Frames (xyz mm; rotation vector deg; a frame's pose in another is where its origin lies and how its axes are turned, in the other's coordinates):
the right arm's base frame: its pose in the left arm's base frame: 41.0 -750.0 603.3 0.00 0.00 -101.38
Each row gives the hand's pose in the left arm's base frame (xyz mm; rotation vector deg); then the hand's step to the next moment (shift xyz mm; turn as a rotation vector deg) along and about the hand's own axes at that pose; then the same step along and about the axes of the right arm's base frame.
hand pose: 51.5 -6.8 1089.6 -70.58 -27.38 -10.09
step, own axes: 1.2 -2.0 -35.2 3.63 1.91 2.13
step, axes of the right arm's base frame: 30.9 15.7 -6.5 -3.69 2.74 0.49
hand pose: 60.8 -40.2 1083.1 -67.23 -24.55 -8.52
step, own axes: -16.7 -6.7 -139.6 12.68 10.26 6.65
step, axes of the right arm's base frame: 126.2 42.9 -45.2 -13.83 10.78 -1.63
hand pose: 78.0 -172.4 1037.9 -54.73 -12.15 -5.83
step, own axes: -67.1 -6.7 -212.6 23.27 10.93 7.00
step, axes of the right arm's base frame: 182.3 -2.0 -128.5 -16.61 20.83 0.40
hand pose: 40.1 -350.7 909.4 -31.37 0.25 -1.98
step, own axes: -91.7 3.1 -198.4 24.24 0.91 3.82
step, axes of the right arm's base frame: 114.2 -73.1 -171.5 -6.70 23.44 2.91
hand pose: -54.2 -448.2 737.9 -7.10 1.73 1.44
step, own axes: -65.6 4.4 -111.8 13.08 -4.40 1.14
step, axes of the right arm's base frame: 24.4 -65.3 -109.4 1.23 13.73 1.26
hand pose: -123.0 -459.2 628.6 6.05 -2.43 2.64
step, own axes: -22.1 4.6 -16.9 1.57 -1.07 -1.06
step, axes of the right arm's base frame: -1.0 -22.2 -17.3 0.54 1.80 -1.09
